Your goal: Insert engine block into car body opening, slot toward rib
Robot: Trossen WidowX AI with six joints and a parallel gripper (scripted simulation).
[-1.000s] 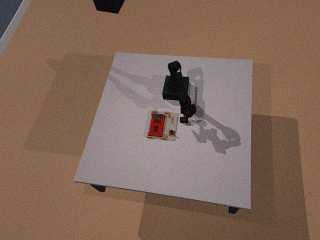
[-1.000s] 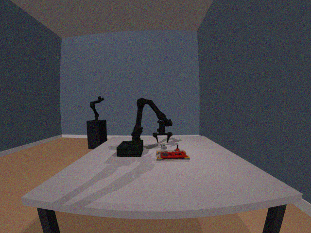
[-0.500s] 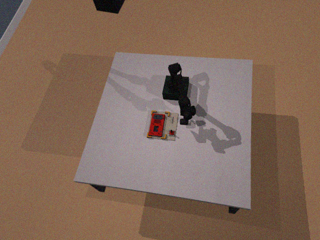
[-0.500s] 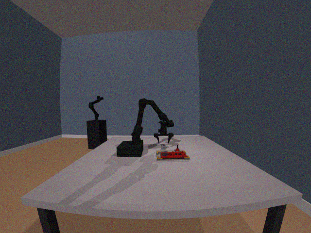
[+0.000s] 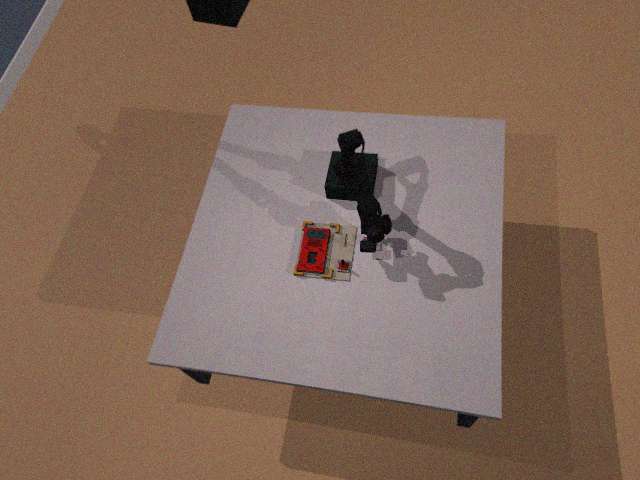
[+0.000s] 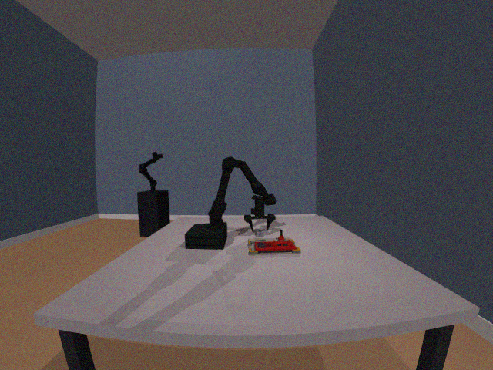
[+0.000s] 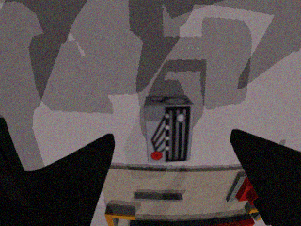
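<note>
The grey engine block lies 20 mm below my gripper tip.
</note>
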